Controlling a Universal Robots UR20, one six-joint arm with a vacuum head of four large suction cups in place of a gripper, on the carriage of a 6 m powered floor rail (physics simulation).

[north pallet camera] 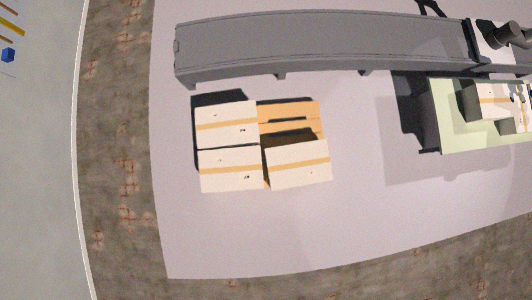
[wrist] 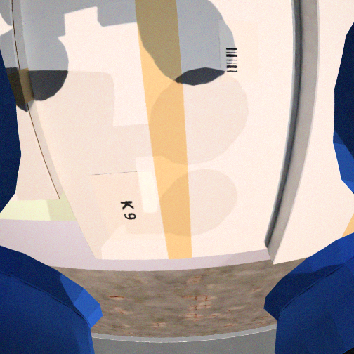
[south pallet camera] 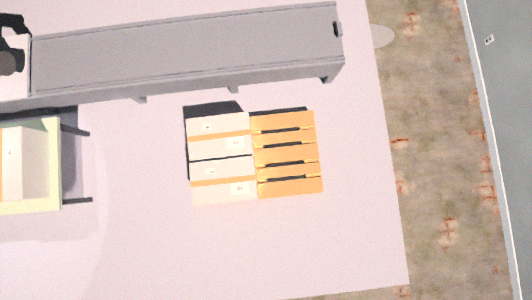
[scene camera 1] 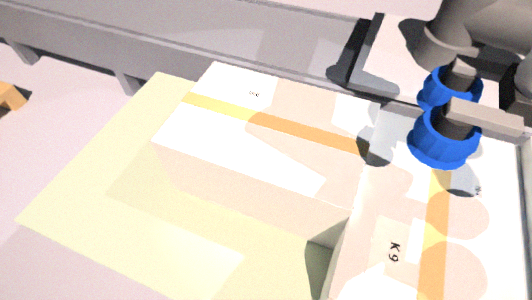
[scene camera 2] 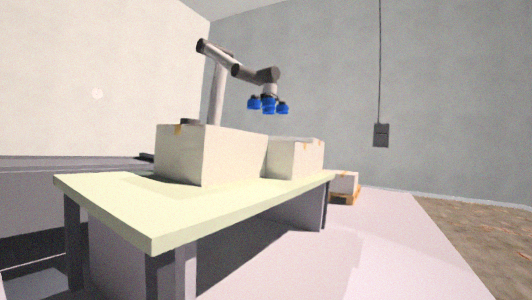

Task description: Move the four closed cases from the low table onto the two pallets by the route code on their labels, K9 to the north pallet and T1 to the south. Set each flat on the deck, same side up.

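Places are measured from the arm's base along level axes (x ahead, y left, z up), in millimetres.
Where they show: hand at its tool point: (scene camera 1: 501, 141) (scene camera 2: 268, 110); arm's base at its link origin: (north pallet camera: 492, 41) (scene camera 1: 441, 59).
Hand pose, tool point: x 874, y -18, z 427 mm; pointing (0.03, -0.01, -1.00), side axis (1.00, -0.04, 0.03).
Note:
Each offset is from my tool point to the top centre of the thing. "spot": to the spot under its first point. Level surfaces: height alone.
My gripper (scene camera 1: 448, 111) (scene camera 2: 268, 106) (wrist: 177, 207), four blue suction cups, is open and hangs above the table cases, apart from them. Its shadow falls on them. Below it a closed case marked K9 @(36 mm ahead, 14 mm right, 223 mm down) (scene camera 1: 400, 200) (wrist: 260, 150) has orange tape. A closed case @(57 mm back, 479 mm right, 200 mm down) (scene camera 1: 230, 155) (scene camera 2: 235, 155) (north pallet camera: 500, 95) stands beside it; its route code is not readable. A third case @(spot: 132 mm ahead, 493 mm left, 181 mm down) (south pallet camera: 15, 175) (wrist: 330, 215) stands on the other side, its code unreadable. All rest on the low table @(467 mm down) (scene camera 1: 65, 200) (scene camera 2: 140, 210) (north pallet camera: 450, 135) (south pallet camera: 54, 165). The north pallet (north pallet camera: 287, 111) and south pallet (south pallet camera: 285, 120) show in their cameras.
The north pallet bears three cases (north pallet camera: 227, 132) (north pallet camera: 230, 182) (north pallet camera: 295, 177), the last slightly askew. The south pallet bears two cases (south pallet camera: 217, 149) (south pallet camera: 220, 195); its other half is bare slats. The floor rail (scene camera 1: 210, 40) (north pallet camera: 320, 40) (south pallet camera: 185, 50) runs alongside the table.

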